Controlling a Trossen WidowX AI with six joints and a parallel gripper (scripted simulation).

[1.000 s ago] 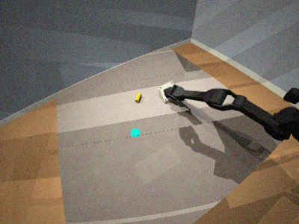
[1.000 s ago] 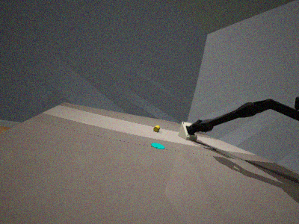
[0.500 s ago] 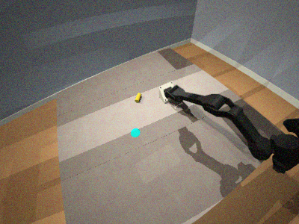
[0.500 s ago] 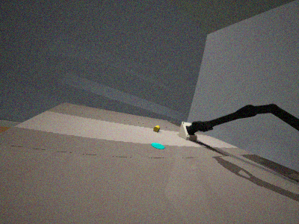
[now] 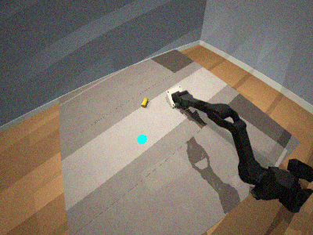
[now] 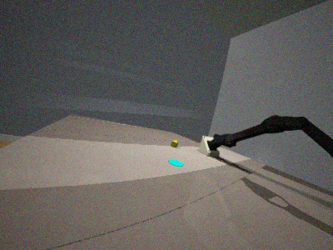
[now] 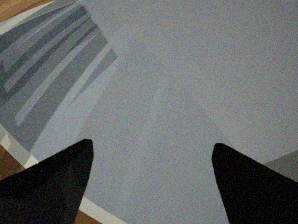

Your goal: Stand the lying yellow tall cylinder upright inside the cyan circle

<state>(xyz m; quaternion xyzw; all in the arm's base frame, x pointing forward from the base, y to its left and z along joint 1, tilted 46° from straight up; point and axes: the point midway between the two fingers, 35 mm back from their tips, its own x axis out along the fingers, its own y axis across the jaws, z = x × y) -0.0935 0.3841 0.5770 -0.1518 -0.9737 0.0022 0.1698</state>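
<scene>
Right now my gripper tip is 320 mm short of the yellow tall cylinder, 810 mm to the left of it and 170 mm above it. Round my gripper tip: cyan circle: 460 mm ahead, 570 mm to the right, 190 mm below.
</scene>
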